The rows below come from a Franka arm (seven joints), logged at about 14 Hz.
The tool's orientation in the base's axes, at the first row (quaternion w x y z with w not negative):
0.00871 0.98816 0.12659 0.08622
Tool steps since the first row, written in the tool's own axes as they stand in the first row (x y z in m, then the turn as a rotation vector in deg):
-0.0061 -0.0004 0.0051 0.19 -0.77 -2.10
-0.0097 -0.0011 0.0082 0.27 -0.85 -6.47
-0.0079 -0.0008 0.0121 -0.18 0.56 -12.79
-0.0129 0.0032 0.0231 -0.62 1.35 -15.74
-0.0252 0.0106 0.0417 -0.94 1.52 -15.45
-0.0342 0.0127 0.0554 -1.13 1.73 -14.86
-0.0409 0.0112 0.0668 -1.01 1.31 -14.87
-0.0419 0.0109 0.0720 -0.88 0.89 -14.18
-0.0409 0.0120 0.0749 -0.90 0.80 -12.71
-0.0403 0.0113 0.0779 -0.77 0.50 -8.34
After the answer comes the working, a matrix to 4 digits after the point.
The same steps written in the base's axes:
-0.0050 -0.0011 -0.0061 -0.37 0.78 2.07
-0.0081 -0.0013 -0.0098 -1.07 0.86 6.39
-0.0056 -0.0012 -0.0133 -2.24 -0.65 12.59
-0.0075 -0.0062 -0.0248 -2.97 -1.54 15.45
-0.0142 -0.0164 -0.0449 -3.18 -1.78 15.12
-0.0199 -0.0206 -0.0598 -3.21 -2.03 14.51
-0.0247 -0.0208 -0.0722 -3.20 -1.59 14.53
-0.0248 -0.0208 -0.0775 -3.06 -1.15 13.85
-0.0231 -0.0216 -0.0802 -2.85 -1.06 12.40
-0.0222 -0.0207 -0.0831 -2.05 -0.72 8.10

The tool's axes in the first row as the columns of a matrix, in the base's axes (rounded; the answer above uses it unrounded):
0.9531 0.2487 0.1726
0.2517 -0.9678 0.0046
0.1682 0.0390 -0.9850

